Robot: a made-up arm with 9 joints. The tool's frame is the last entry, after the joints. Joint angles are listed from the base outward. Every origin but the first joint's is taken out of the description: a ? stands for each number. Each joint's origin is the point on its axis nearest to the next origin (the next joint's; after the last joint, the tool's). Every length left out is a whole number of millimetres.
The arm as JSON. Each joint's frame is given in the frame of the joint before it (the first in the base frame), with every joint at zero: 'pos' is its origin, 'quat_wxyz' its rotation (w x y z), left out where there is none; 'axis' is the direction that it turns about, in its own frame. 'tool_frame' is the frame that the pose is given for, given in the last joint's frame.
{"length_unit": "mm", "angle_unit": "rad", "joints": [
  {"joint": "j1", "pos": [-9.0, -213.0, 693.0], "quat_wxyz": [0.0, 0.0, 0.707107, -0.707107], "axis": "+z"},
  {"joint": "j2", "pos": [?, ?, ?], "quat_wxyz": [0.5, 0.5, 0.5, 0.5], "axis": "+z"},
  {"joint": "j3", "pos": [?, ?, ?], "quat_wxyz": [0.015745, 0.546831, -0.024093, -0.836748], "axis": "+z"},
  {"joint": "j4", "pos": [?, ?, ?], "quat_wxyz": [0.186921, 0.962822, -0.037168, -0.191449], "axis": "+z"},
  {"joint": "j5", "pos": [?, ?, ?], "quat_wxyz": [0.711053, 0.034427, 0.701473, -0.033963], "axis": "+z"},
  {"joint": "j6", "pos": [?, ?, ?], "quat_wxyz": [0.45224, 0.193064, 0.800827, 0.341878], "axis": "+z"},
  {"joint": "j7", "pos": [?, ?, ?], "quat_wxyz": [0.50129, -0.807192, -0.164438, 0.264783], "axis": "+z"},
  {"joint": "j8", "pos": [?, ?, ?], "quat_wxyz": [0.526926, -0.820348, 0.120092, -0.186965], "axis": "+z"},
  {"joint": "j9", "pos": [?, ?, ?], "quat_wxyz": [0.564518, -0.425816, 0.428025, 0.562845], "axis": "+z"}
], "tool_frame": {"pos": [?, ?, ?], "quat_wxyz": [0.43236, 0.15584, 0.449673, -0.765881]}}
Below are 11 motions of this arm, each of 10 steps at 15 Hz.
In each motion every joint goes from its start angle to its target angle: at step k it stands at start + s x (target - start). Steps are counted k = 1, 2, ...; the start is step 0. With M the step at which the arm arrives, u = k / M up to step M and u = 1 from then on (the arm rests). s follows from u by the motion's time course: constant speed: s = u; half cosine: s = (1 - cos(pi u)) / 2; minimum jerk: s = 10 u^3 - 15 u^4 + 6 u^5.
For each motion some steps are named. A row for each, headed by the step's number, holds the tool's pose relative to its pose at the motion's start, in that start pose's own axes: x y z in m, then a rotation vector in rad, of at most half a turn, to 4 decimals.
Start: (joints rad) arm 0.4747 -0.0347 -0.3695 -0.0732 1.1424 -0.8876 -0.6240 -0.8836 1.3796
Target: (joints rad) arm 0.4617 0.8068 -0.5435 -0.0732 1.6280 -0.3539 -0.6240 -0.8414 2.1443
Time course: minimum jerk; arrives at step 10
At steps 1, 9, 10:
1: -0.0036 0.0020 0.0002 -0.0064 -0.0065 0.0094
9: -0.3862 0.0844 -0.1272 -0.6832 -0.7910 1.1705
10: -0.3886 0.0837 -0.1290 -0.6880 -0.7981 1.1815

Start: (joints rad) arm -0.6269 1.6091 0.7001 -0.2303 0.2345 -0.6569 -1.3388 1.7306 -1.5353
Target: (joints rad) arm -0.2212 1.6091 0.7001 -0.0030 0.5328 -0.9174 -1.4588 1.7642 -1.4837
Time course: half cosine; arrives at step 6
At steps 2, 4, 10:
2: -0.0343 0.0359 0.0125 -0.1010 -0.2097 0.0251
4: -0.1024 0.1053 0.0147 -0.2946 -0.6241 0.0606
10: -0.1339 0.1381 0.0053 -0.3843 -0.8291 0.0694

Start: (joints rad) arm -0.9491 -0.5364 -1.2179 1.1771 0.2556 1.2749 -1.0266 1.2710 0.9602
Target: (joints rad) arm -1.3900 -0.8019 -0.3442 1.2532 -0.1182 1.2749 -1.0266 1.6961 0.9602
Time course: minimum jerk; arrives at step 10
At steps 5, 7, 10:
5: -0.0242 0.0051 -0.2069 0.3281 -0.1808 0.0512
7: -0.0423 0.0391 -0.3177 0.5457 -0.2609 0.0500
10: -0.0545 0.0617 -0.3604 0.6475 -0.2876 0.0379

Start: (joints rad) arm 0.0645 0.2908 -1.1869 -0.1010 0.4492 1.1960 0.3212 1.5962 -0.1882
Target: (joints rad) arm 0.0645 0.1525 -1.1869 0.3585 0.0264 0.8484 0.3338 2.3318 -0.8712
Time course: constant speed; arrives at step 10
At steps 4, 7, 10:
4: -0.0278 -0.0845 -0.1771 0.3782 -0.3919 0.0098
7: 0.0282 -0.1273 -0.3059 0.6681 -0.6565 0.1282
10: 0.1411 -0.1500 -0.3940 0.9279 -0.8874 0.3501

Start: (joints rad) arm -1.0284 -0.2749 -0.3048 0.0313 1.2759 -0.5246 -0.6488 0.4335 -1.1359
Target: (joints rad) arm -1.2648 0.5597 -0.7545 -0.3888 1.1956 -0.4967 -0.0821 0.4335 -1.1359
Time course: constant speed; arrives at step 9
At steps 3, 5, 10:
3: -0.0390 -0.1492 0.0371 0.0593 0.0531 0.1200
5: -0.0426 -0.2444 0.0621 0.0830 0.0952 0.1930
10: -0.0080 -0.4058 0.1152 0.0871 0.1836 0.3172

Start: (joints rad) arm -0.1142 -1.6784 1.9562 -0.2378 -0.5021 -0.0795 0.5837 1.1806 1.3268
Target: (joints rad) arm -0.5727 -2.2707 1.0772 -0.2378 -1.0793 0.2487 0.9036 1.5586 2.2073
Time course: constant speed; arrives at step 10
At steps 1, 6, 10:
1: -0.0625 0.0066 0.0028 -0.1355 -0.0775 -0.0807
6: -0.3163 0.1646 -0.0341 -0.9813 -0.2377 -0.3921
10: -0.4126 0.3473 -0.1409 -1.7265 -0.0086 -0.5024

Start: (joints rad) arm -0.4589 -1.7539 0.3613 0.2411 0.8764 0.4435 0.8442 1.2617 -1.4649
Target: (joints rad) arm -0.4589 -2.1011 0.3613 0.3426 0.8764 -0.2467 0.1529 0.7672 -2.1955
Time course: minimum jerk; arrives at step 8
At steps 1, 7, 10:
1: 0.0026 0.0011 0.0006 0.0109 0.0158 -0.0086
7: 0.1276 0.0596 -0.0464 0.6149 0.7597 -0.4205
10: 0.1287 0.0609 -0.0480 0.6248 0.7683 -0.4259

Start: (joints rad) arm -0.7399 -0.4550 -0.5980 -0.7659 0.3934 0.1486 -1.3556 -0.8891 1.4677
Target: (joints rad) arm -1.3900 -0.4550 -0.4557 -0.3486 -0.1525 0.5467 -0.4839 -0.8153 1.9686
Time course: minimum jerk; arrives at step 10
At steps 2, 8, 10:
2: -0.0031 0.0093 0.0152 0.0007 0.0002 0.0012
8: 0.0601 0.0581 0.2632 0.1196 0.1323 0.0804
10: 0.0704 0.0549 0.2783 0.1377 0.1488 0.0845

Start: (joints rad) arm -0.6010 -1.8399 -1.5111 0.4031 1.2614 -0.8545 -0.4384 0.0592 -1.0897
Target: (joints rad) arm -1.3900 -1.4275 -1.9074 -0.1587 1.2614 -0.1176 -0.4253 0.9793 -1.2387
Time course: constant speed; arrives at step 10
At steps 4, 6, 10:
4: 0.0623 0.1276 0.2398 0.0231 0.2136 0.0334
6: 0.1425 0.1743 0.3520 0.0519 0.3583 0.0552
10: 0.3776 0.2228 0.5136 0.1631 0.7131 0.0945

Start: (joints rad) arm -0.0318 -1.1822 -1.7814 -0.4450 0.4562 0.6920 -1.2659 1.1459 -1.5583
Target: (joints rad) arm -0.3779 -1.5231 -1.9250 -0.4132 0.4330 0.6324 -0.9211 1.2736 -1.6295
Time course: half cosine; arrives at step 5
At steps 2, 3, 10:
2: -0.1211 -0.0500 -0.1140 0.1423 -0.2448 0.0368
3: -0.1954 -0.0992 -0.2377 0.2860 -0.4565 0.0942
10: -0.2358 -0.1522 -0.3900 0.4621 -0.6827 0.1841

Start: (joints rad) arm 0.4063 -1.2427 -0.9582 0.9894 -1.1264 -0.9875 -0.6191 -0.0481 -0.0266
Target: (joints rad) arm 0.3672 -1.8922 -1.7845 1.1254 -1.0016 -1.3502 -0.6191 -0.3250 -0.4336
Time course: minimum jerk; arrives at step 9
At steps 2, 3, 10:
2: 0.0143 -0.0142 0.0189 -0.0588 -0.0264 -0.0588
3: 0.0389 -0.0349 0.0543 -0.1485 -0.0890 -0.1584
10: 0.1523 -0.0418 0.2985 -0.2949 -0.7715 -0.4944

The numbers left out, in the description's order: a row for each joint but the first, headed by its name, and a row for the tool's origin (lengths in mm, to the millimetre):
j2: 48.0 119.0 0.0
j3: 13.0 -33.0 0.0
j4: -228.0 -449.0 0.0
j5: 53.0 111.0 0.0
j6: 76.0 -67.0 0.0
j7: -32.0 -47.0 0.0
j8: 37.0 36.0 0.0
j9: -107.0 329.0 0.0
tool: 19.0 -106.0 0.0

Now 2 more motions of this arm.
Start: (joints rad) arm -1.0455 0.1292 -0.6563 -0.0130 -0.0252 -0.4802 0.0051 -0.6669 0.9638
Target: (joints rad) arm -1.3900 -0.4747 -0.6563 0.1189 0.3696 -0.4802 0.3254 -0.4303 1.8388
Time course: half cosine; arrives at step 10
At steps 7, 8, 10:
7: -0.0825 0.1257 0.0678 -0.0997 -0.2078 -0.4632
8: -0.0892 0.1508 0.0768 -0.1404 -0.2330 -0.5448
10: -0.0933 0.1732 0.0846 -0.1802 -0.2517 -0.6174

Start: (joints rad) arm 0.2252 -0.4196 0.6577 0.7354 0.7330 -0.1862 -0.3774 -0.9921 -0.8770
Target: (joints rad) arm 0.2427 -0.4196 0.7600 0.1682 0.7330 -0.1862 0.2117 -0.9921 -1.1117
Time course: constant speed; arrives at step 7
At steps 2, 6, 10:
2: 0.0228 0.0552 0.0287 0.0292 0.1975 -0.1987
6: 0.0854 0.1310 0.0555 0.1797 0.5568 -0.6124
10: 0.1007 0.1423 0.0562 0.2367 0.6381 -0.7155

